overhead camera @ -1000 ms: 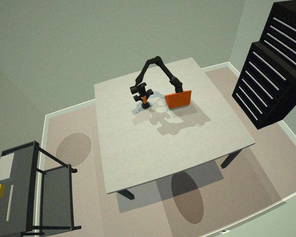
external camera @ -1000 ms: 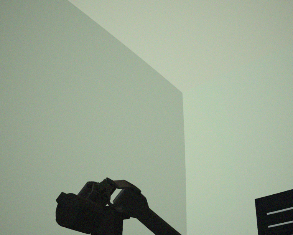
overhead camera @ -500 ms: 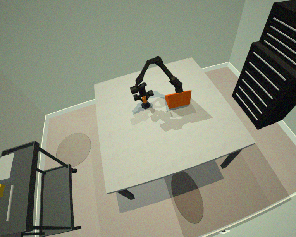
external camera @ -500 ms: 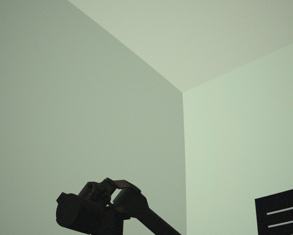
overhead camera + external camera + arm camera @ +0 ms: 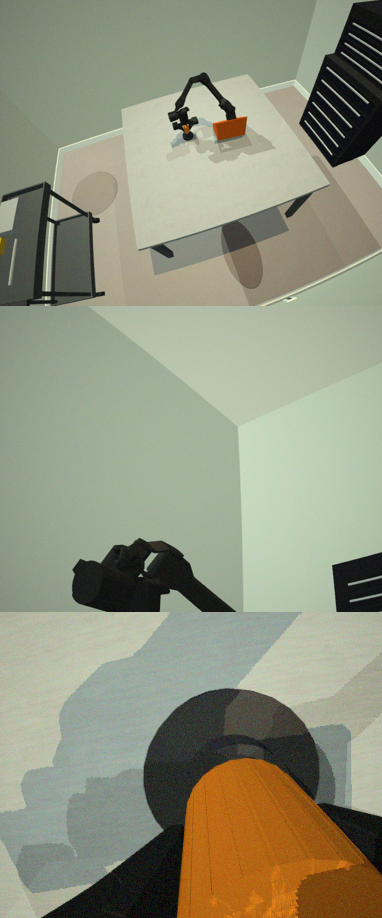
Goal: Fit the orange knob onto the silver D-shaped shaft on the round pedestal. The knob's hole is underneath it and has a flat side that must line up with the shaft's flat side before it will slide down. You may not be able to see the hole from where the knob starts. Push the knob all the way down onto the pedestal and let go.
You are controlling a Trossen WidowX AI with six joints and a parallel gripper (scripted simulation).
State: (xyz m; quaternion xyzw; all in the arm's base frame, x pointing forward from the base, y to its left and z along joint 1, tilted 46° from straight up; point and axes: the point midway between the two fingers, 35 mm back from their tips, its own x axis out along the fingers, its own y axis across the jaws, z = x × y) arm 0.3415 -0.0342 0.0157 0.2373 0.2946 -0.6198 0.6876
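Now: gripper tip 30 mm below the orange knob. From my gripper tip the other things lie so: round black pedestal (40 mm below).
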